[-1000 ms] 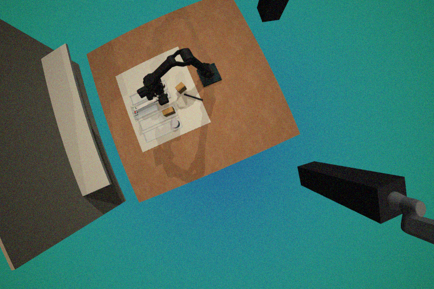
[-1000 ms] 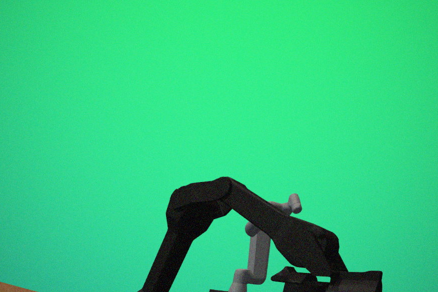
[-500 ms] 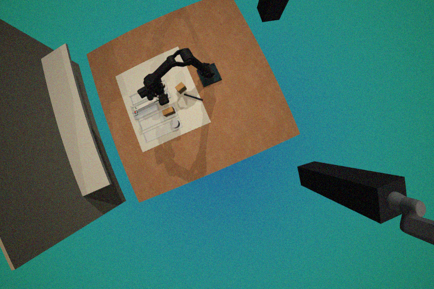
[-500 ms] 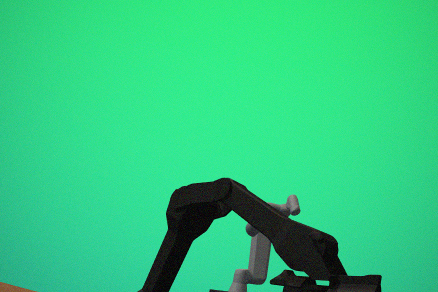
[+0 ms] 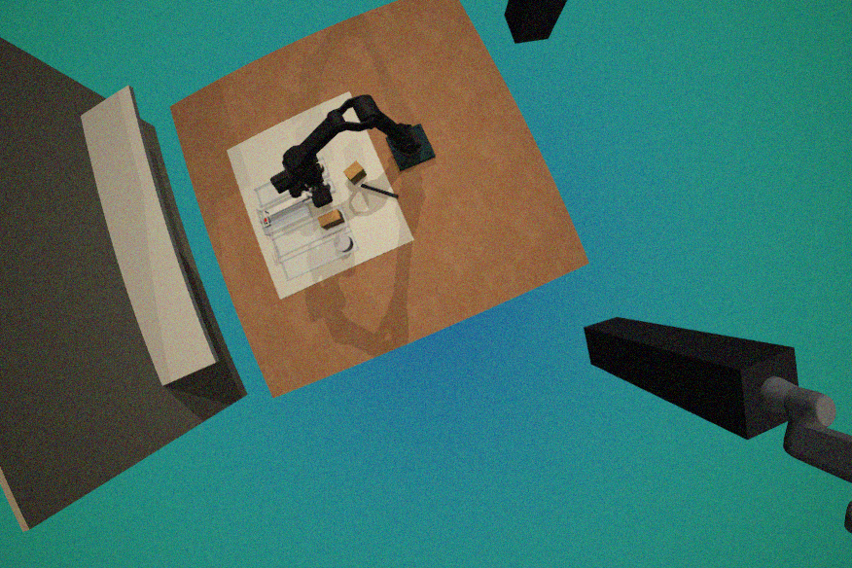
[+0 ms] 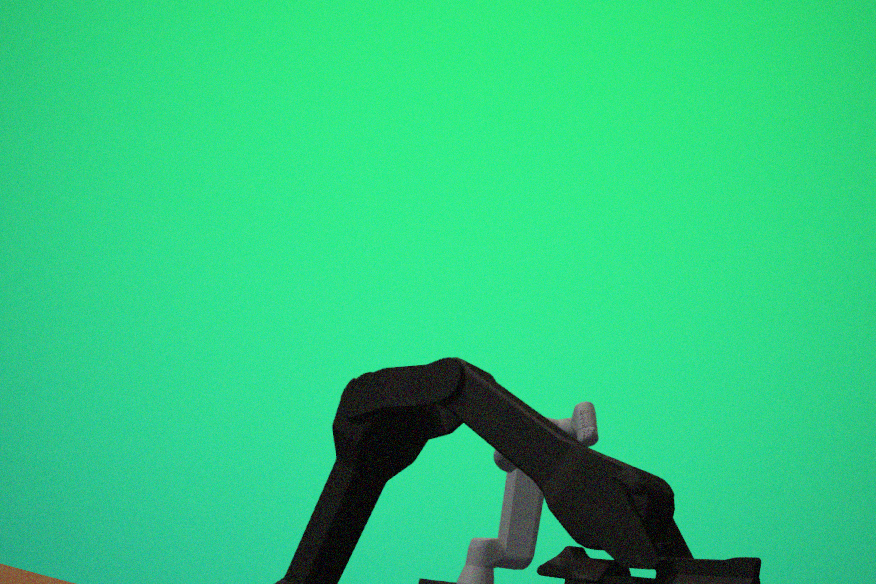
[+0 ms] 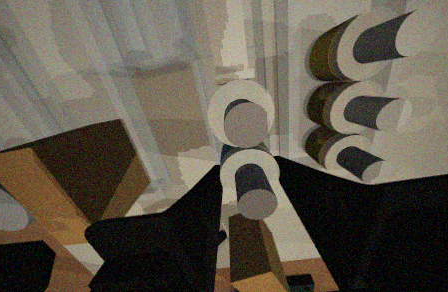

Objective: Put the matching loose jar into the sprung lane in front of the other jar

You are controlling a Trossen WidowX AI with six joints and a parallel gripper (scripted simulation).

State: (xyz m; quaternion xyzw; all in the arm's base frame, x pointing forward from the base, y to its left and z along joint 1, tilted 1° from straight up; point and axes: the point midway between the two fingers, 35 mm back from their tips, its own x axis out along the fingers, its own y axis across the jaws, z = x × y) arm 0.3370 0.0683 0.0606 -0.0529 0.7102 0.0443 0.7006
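Right now the pale mat is 5 cm ahead of my gripper tip, 1 cm to the right of it and 4 cm below it. Round my gripper tip: dark rod: 19 cm behind, 6 cm to the left, 3 cm below.
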